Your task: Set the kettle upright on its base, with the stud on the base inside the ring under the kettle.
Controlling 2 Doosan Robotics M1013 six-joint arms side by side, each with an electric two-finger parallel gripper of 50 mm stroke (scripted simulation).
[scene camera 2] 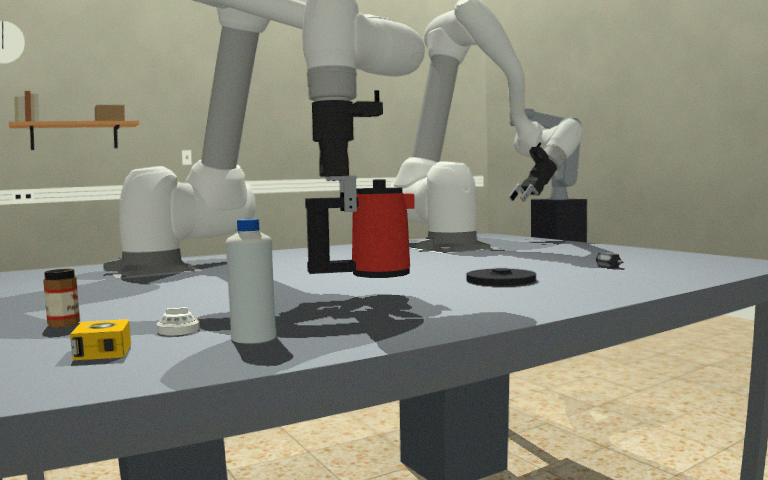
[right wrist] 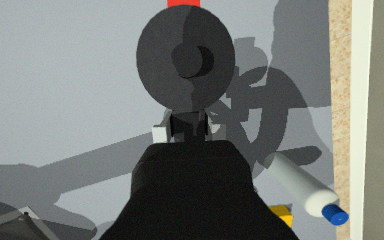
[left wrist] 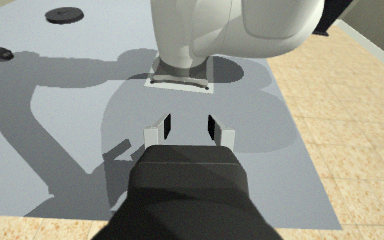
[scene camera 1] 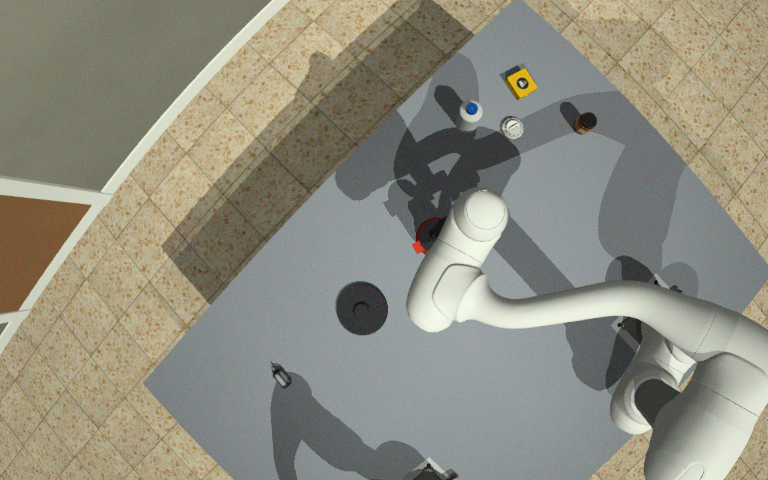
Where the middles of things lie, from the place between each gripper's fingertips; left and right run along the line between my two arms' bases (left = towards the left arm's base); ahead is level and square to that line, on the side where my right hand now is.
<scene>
My right hand [scene camera 2: 348,211] is 230 mm to the left of the white bottle [right wrist: 317,199], 210 mm short of it and 100 mm above it. The rest, counted from my right hand: round black base [scene camera 1: 362,309] (350 mm to the left, 170 mm below, 20 mm behind); yellow tape measure [scene camera 2: 100,339] (440 mm to the right, 200 mm ahead, 160 mm below); brown jar [scene camera 2: 60,285] (510 mm to the right, 140 mm below, 10 mm behind).
Now: the round black base 690 mm ahead of my left hand [scene camera 2: 516,199], 550 mm to the right of it and 150 mm below it. Also, from my left hand: white bottle (920 mm ahead, 1140 mm to the right, 80 mm below).
</scene>
